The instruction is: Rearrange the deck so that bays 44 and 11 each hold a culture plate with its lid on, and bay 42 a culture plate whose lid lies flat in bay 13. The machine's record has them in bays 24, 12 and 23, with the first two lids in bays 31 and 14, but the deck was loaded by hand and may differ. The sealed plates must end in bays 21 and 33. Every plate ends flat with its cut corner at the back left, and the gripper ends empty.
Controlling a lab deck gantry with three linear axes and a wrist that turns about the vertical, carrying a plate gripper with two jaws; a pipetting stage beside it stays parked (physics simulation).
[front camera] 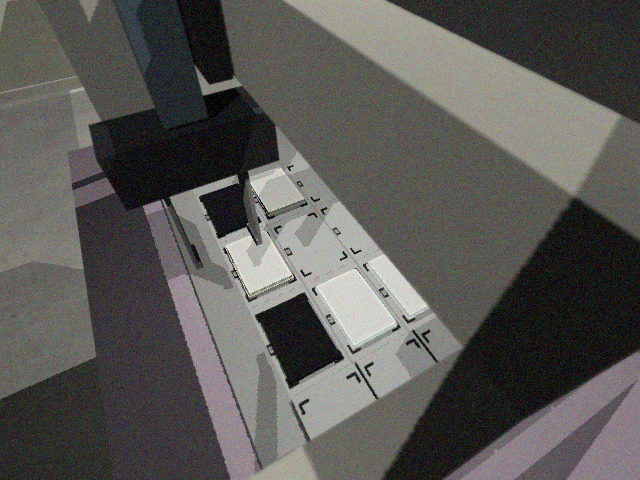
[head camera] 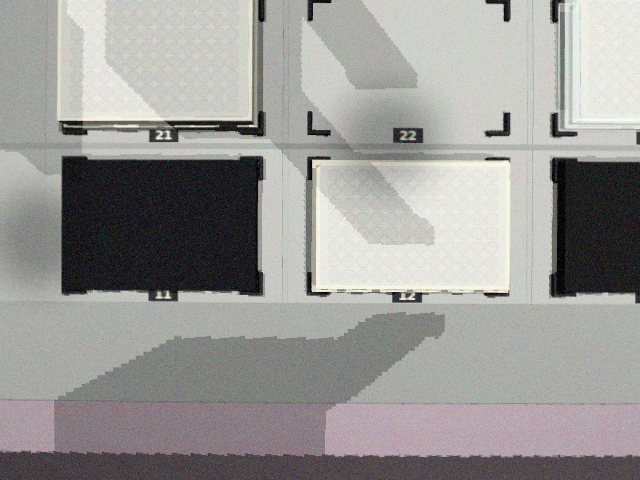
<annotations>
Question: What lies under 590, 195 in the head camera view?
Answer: A black piece.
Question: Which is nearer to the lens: the black piece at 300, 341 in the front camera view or the cream plate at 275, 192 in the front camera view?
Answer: The black piece.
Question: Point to a cream plate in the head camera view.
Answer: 115, 72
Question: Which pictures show the black piece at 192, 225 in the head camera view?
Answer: The front camera view and the head camera view: all of them.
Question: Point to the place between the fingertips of the gripper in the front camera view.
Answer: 226, 247
</annotations>
